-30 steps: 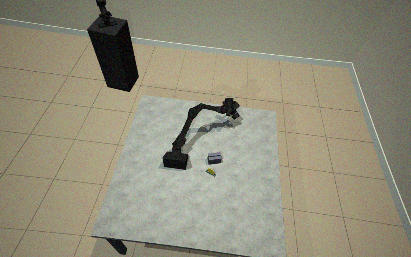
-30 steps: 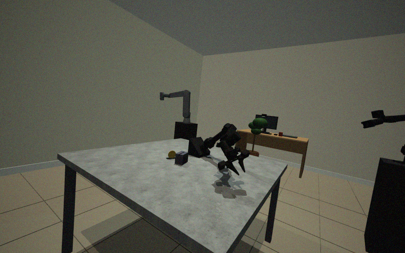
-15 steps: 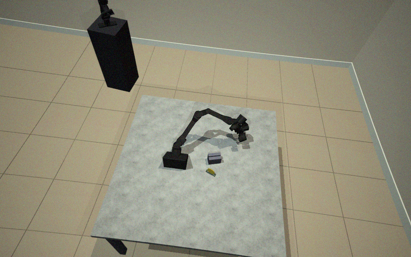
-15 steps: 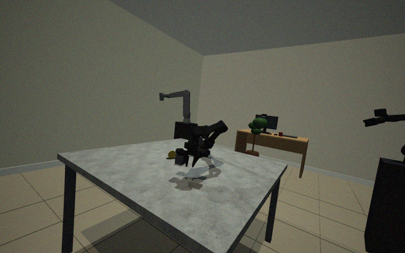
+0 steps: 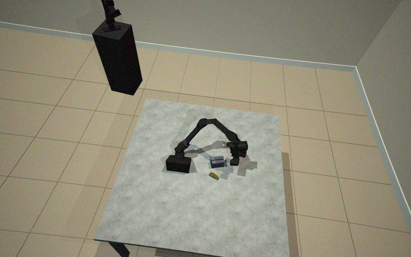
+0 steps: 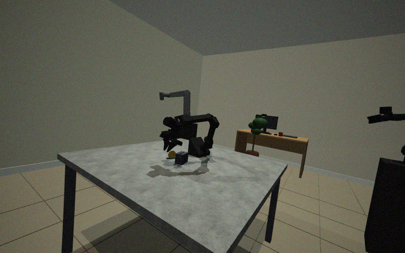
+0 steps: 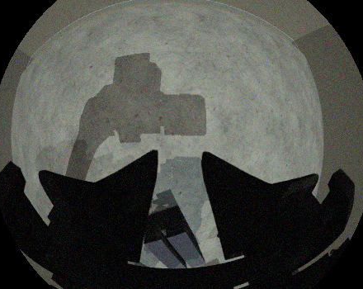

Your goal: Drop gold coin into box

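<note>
The gold coin is 160 mm behind my gripper tip, 120 mm to the right of it and 80 mm below it.
</note>
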